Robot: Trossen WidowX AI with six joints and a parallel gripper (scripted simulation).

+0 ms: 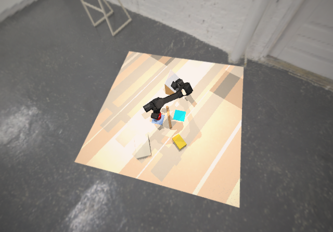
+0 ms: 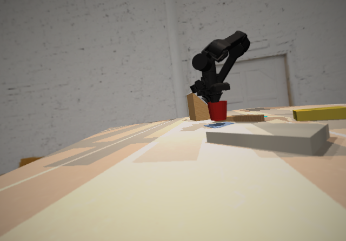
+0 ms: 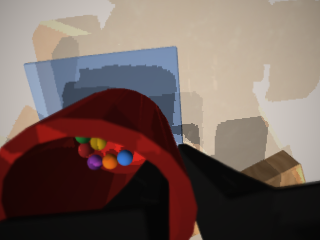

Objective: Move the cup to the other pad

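My gripper tip is now 60 mm past the cyan pad, 180 mm to the right of it and 70 mm above it. The rest, counted from my gripper tip: wooden bar 10 mm behind, 90 mm to the left, 60 mm below; blue pad 40 mm ahead, 10 mm to the left, 70 mm below; red cup 30 mm ahead.
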